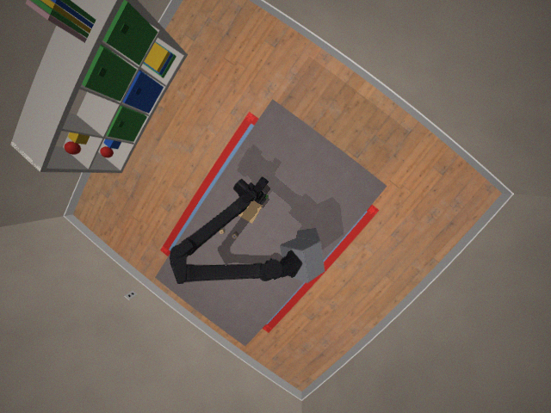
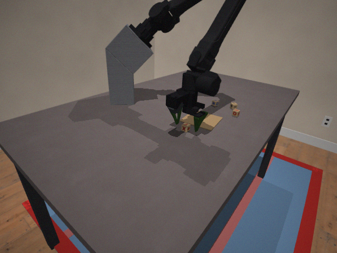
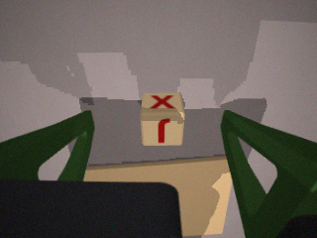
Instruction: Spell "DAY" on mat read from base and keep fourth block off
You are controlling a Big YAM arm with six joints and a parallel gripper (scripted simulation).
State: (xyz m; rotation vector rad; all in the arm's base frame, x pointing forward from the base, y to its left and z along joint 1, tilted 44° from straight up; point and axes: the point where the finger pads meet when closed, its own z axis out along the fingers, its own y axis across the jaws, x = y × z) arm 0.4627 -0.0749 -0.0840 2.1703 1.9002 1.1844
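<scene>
My gripper is now 1 cm above the wooden block. From my hand the other things lie so: tan mat (12 cm to the left, 2 cm below, 1 cm behind).
</scene>
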